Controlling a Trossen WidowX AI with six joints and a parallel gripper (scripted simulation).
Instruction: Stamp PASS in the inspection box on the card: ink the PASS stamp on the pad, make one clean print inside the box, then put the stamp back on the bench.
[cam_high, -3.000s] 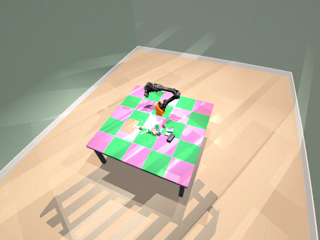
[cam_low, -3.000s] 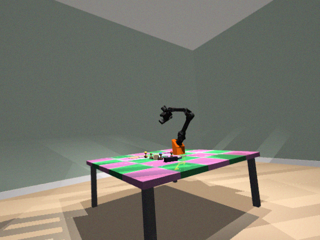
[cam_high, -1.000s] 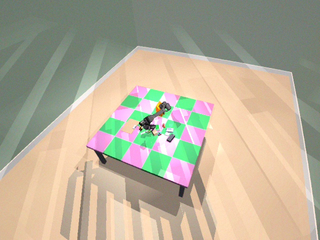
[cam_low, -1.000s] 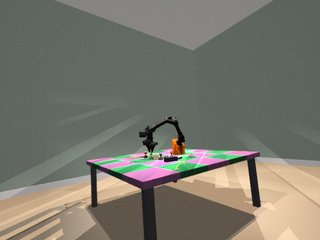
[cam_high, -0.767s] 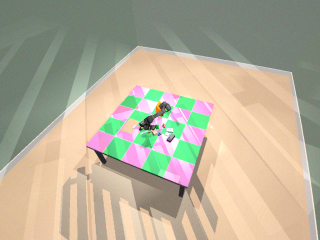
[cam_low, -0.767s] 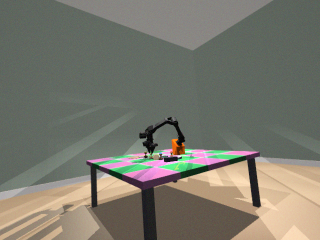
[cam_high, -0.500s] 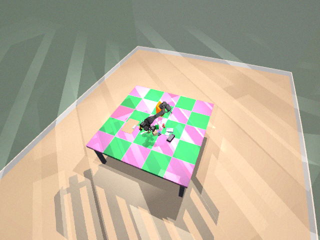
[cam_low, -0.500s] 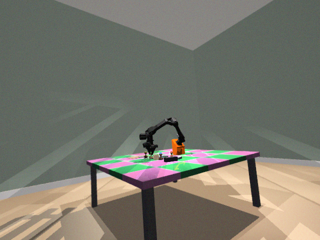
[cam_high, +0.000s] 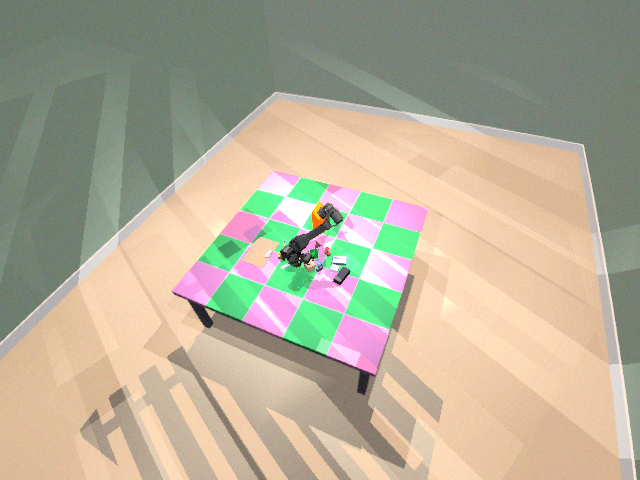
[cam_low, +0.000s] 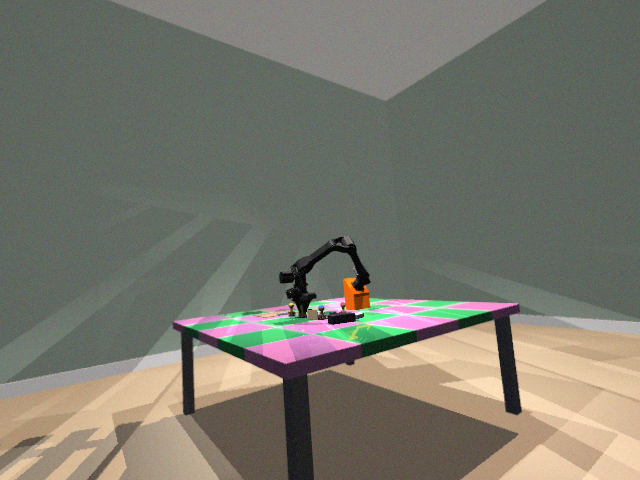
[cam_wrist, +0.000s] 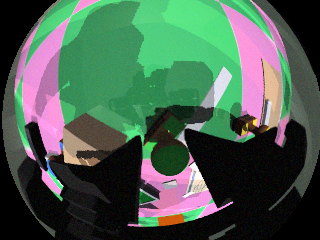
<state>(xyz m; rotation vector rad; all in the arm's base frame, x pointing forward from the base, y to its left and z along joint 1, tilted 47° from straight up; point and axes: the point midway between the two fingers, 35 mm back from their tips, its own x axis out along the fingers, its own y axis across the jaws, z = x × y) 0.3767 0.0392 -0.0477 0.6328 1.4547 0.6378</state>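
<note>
Now: the white strip 50 mm to the right of my gripper tip and 20 mm below it. From my gripper tip the other things lie so: tan block: 80 mm to the left, 10 mm behind; then green-knobbed stamp: right at my gripper tip; then yellow-knobbed stamp: 120 mm to the right, 10 mm behind.
</note>
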